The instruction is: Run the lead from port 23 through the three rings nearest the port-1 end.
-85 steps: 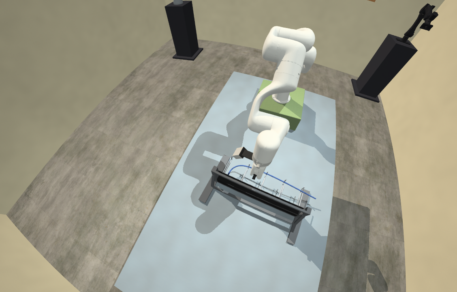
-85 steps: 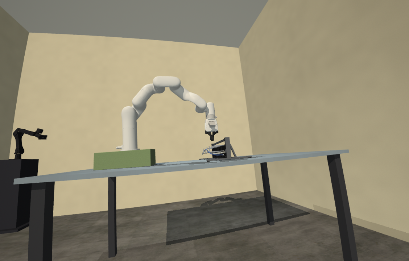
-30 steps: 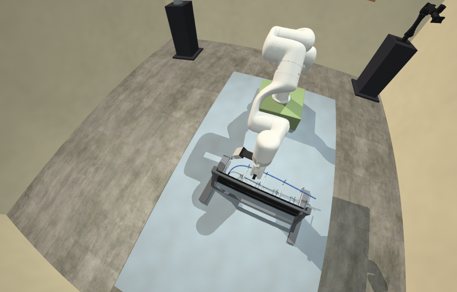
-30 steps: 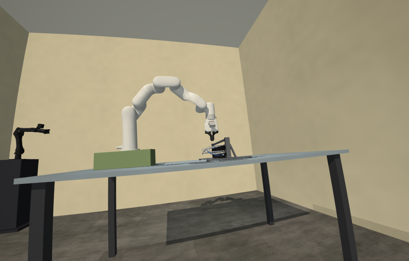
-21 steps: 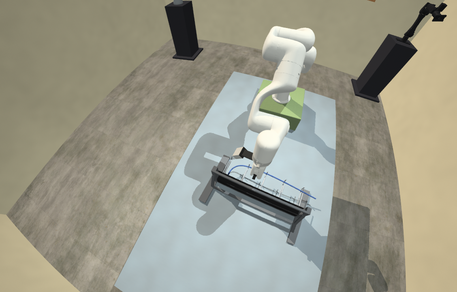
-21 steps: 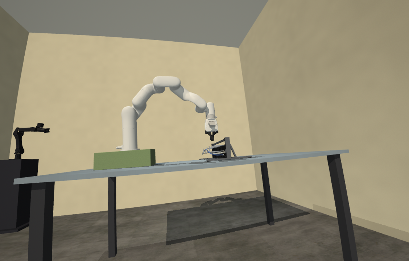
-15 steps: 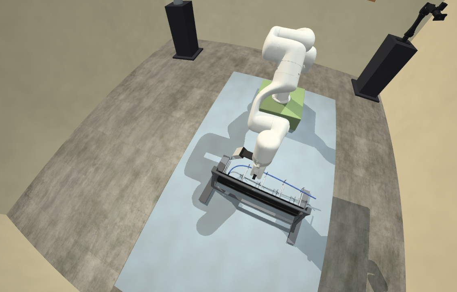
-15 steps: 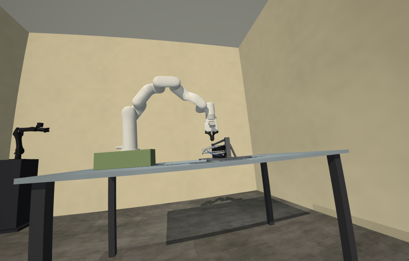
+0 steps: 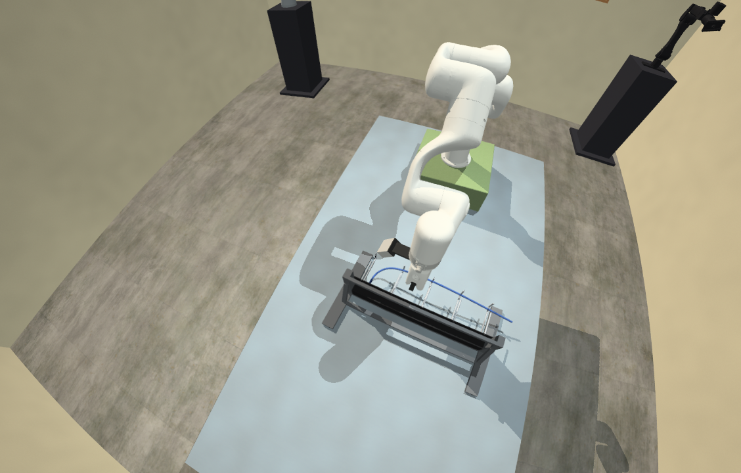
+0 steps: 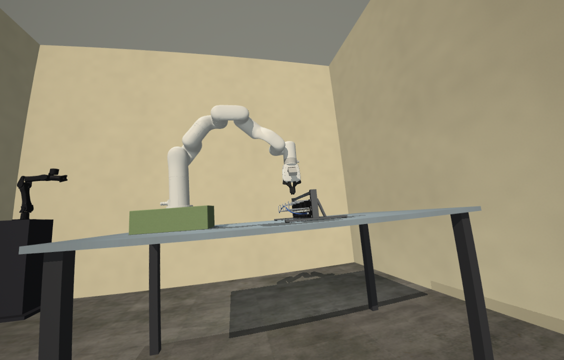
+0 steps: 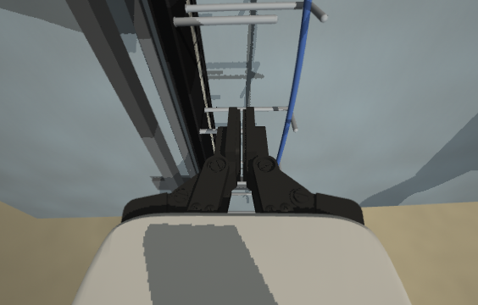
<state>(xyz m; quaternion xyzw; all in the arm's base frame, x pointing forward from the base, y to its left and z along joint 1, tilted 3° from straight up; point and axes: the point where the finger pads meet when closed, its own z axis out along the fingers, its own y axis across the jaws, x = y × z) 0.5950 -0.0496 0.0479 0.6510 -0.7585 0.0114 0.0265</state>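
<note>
Now: hand 7 cm short of the patch panel rack, 4 cm to the right of it and 10 cm above it.
</note>
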